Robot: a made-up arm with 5 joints.
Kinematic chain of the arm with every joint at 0, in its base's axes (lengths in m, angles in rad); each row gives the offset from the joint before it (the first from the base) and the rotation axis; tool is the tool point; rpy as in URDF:
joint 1: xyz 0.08 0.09 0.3 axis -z
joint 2: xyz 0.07 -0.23 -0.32 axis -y
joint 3: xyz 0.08 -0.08 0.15 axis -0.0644 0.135 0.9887
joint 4: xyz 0.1 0 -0.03 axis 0.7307 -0.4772 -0.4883
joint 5: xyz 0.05 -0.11 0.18 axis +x
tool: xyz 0.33 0.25 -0.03 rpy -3.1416 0 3.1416
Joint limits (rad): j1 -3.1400..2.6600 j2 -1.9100..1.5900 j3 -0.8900..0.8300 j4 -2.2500..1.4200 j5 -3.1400..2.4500
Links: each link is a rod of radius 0.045 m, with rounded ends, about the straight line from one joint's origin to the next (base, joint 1, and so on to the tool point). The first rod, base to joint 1, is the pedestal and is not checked.
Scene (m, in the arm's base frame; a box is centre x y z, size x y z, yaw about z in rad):
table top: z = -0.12
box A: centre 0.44 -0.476 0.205 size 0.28 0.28 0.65 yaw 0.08
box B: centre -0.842 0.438 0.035 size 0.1 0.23 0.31 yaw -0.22
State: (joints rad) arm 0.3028 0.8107 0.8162 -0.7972 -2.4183
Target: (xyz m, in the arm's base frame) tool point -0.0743 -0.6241 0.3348
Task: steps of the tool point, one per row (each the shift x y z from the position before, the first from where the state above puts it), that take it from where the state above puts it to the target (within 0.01 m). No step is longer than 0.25 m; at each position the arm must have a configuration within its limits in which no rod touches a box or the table.
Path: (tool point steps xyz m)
1: -0.1065 -0.1080 0.1286
2: -0.1579 -0.1046 0.0859
3: -0.0115 -0.1598 -0.0704
4: -0.1037 -0.1458 -0.1058
5: -0.1825 -0.0836 -0.1325

